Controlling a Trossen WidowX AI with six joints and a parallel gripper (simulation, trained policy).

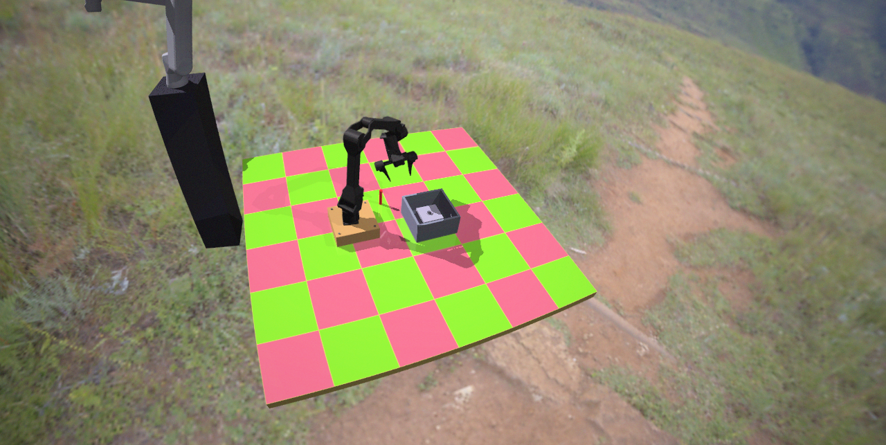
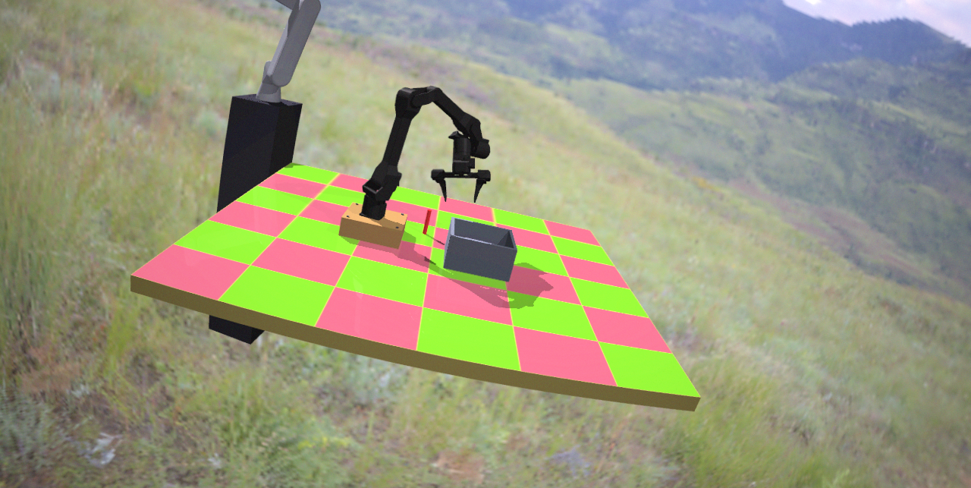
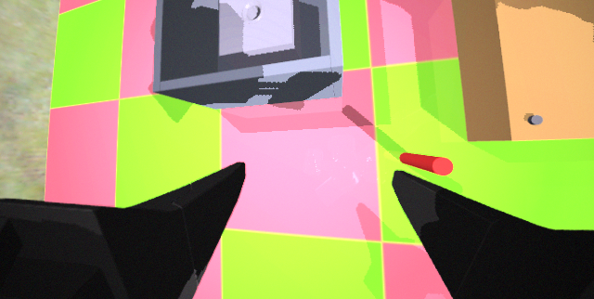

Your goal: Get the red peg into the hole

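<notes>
Now: the red peg 90 mm below my gripper tip, 90 mm behind it and 10 mm to the right of it. The rest, counted from my gripper tip: pale plate: 160 mm to the right, 100 mm ahead, 80 mm below; grey box: 160 mm to the right, 100 mm below, 100 mm ahead.
</notes>
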